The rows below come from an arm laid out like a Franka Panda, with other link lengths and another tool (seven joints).
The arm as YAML. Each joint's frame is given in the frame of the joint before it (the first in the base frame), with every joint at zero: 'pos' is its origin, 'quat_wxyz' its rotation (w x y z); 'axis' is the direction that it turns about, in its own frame. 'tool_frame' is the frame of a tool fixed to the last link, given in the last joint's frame.
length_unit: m
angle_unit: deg
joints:
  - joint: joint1
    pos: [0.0, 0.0, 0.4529]
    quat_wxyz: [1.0, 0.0, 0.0, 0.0]
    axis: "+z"
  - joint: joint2
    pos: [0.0, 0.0, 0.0]
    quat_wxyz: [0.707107, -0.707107, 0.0, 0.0]
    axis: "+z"
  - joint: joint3
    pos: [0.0, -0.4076, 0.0]
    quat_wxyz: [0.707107, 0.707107, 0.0, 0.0]
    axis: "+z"
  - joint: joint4
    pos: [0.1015, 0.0, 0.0]
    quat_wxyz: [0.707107, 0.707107, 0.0, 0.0]
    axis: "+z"
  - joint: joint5
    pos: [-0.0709, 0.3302, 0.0]
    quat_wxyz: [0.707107, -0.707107, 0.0, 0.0]
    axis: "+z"
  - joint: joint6
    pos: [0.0, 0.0, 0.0]
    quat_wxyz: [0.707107, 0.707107, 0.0, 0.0]
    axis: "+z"
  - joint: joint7
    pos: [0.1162, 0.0, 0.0]
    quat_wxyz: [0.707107, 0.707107, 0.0, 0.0]
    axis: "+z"
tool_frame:
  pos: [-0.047, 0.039, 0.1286]
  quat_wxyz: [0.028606, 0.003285, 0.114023, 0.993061]
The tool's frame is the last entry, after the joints.
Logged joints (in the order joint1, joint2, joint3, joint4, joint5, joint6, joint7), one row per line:
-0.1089 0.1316 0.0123 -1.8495 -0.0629 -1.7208 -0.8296
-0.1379 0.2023 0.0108 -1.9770 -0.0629 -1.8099 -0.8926
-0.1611 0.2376 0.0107 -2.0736 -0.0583 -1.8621 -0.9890
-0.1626 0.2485 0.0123 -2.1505 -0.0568 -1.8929 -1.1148
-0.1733 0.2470 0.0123 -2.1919 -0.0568 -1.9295 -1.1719
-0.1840 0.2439 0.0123 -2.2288 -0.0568 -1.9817 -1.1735
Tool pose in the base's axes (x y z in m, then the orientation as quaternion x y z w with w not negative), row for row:
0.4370 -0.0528 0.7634 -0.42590 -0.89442 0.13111 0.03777
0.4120 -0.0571 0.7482 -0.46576 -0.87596 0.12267 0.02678
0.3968 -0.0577 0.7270 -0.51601 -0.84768 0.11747 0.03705
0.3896 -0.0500 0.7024 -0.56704 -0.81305 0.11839 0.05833
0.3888 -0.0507 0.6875 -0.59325 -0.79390 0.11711 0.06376
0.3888 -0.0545 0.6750 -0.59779 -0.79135 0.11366 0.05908
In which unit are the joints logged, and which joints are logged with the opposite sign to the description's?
The joints are logged in radians. Opposite sign: joint2, joint3, joint6, joint7.
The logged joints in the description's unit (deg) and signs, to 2 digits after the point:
-6.24 -7.54 -0.70 -105.97 -3.60 98.59 47.53
-7.90 -11.59 -0.62 -113.27 -3.60 103.70 51.14
-9.23 -13.61 -0.61 -118.81 -3.34 106.69 56.67
-9.32 -14.24 -0.70 -123.21 -3.25 108.46 63.87
-9.93 -14.15 -0.70 -125.59 -3.25 110.55 67.14
-10.54 -13.97 -0.70 -127.70 -3.25 113.54 67.24

